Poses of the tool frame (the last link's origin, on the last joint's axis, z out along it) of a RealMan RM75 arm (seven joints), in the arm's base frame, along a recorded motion.
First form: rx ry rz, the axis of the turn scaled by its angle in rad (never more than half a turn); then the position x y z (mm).
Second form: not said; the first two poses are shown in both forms.
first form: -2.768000 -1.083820 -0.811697 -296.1 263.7 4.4
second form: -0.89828 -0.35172 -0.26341 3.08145 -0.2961 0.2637 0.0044
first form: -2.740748 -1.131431 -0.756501 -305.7 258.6 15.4
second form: -0.89564 -0.36974 -0.24722 3.06009 -0.3057 0.2586 0.0154
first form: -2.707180 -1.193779 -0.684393 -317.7 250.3 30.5
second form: -0.89145 -0.39310 -0.22536 3.03683 -0.3177 0.2503 0.0305
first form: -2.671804 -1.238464 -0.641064 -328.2 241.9 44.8
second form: -0.88651 -0.41092 -0.21271 3.01385 -0.3282 0.2419 0.0448
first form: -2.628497 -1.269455 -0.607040 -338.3 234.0 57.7
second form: -0.88162 -0.42579 -0.20361 2.98144 -0.3383 0.2340 0.0577
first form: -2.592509 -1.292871 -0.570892 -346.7 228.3 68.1
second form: -0.87801 -0.43786 -0.19334 2.95272 -0.3467 0.2283 0.0681
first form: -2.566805 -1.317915 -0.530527 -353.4 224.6 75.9
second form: -0.87493 -0.44923 -0.18084 2.93374 -0.3534 0.2246 0.0759
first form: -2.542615 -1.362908 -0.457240 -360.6 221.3 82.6
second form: -0.87050 -0.46661 -0.15654 2.92087 -0.3606 0.2213 0.0826
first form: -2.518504 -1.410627 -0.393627 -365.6 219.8 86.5
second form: -0.86447 -0.48419 -0.13511 2.91336 -0.3656 0.2198 0.0865
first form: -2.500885 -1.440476 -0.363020 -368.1 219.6 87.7
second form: -0.85976 -0.49521 -0.12480 2.90881 -0.3681 0.2196 0.0877
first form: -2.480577 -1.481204 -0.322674 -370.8 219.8 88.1
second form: -0.85328 -0.50951 -0.11099 2.90712 -0.3708 0.2198 0.0881
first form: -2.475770 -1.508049 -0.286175 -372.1 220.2 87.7
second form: -0.84991 -0.51770 -0.09824 2.91300 -0.3721 0.2202 0.0877
